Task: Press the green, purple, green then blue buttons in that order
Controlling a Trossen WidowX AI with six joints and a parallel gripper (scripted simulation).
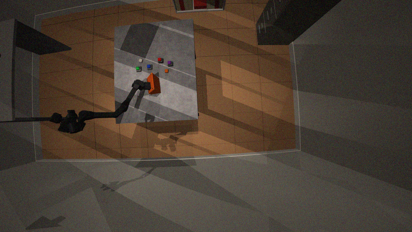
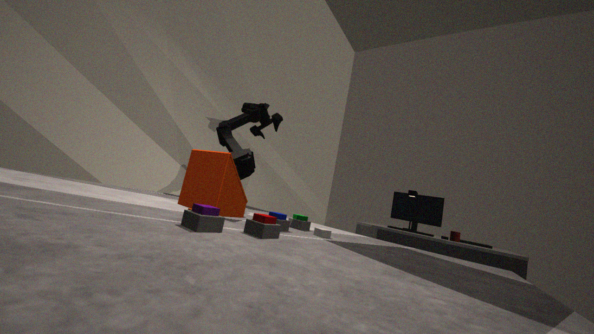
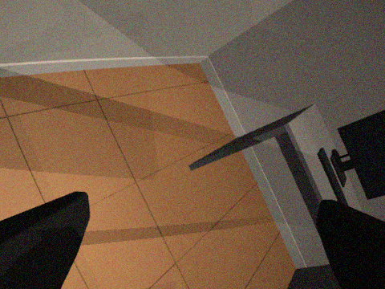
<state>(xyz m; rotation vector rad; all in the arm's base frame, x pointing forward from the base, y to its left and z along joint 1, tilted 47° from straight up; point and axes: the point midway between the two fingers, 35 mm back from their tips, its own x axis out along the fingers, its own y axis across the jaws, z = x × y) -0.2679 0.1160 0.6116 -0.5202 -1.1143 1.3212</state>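
My gripper tip is now 490 mm short of the green button, 440 mm to the left of it and 390 mm above it. Also, from my gripper tip: blue button (490 mm ahead, 560 mm to the right, 390 mm below); white block (580 mm ahead, 470 mm to the right, 410 mm below); orange block (410 mm ahead, 730 mm to the right, 410 mm below).
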